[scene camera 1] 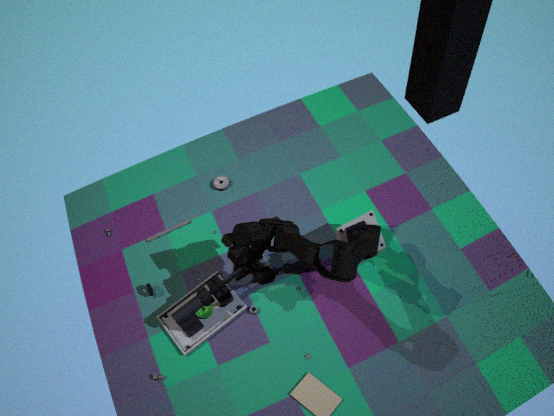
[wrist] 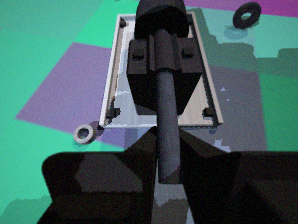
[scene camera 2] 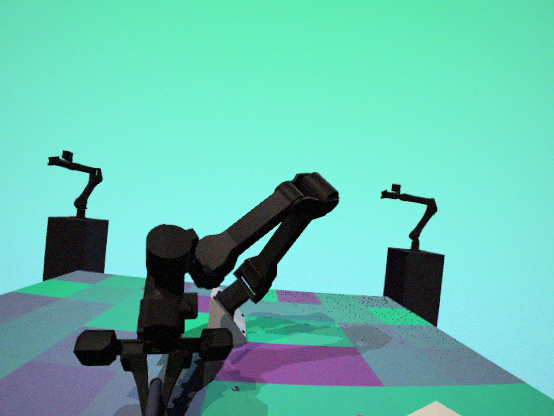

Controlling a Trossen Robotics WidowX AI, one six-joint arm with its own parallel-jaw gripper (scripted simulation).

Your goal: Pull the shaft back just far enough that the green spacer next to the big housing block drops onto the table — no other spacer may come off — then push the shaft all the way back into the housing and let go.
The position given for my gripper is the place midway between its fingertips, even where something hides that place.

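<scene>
There's my gripper [scene camera 1: 235, 278], which I can also see in the wrist view [wrist: 163, 131]. I can see a shaft [wrist: 170, 169] as well. And there's a housing block [scene camera 1: 187, 330], which is in the wrist view [wrist: 129, 101] too.
</scene>
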